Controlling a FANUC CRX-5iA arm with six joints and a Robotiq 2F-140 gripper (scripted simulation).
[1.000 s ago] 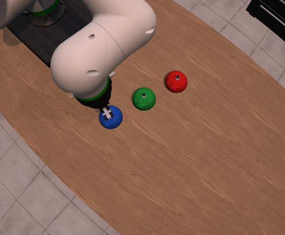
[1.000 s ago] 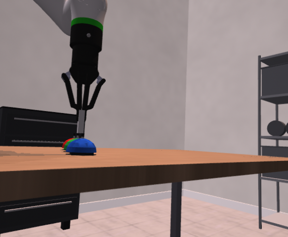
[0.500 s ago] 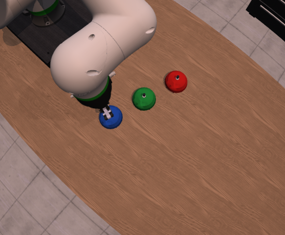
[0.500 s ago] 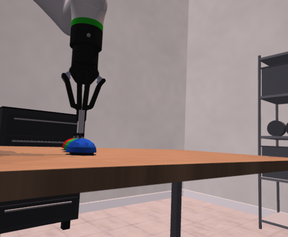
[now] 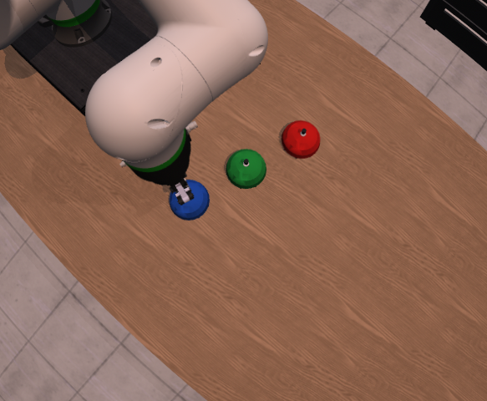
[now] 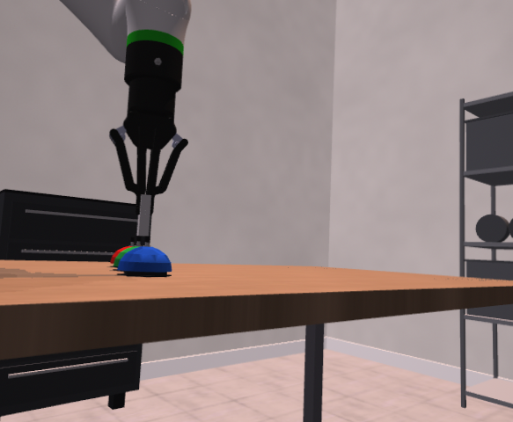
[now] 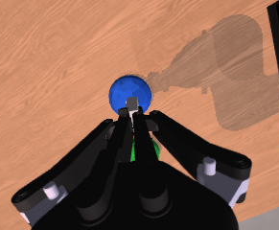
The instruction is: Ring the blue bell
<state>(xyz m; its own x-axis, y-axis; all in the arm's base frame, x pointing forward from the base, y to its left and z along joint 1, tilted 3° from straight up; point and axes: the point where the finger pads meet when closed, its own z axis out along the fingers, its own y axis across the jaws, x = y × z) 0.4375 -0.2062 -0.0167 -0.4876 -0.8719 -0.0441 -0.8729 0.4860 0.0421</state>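
Now: hand 6 cm above the blue bell and 1 cm short of it. The rest, counted from my hand: green bell 11 cm to the left, 7 cm ahead, 6 cm below; red bell 23 cm to the left, 14 cm ahead, 6 cm below.
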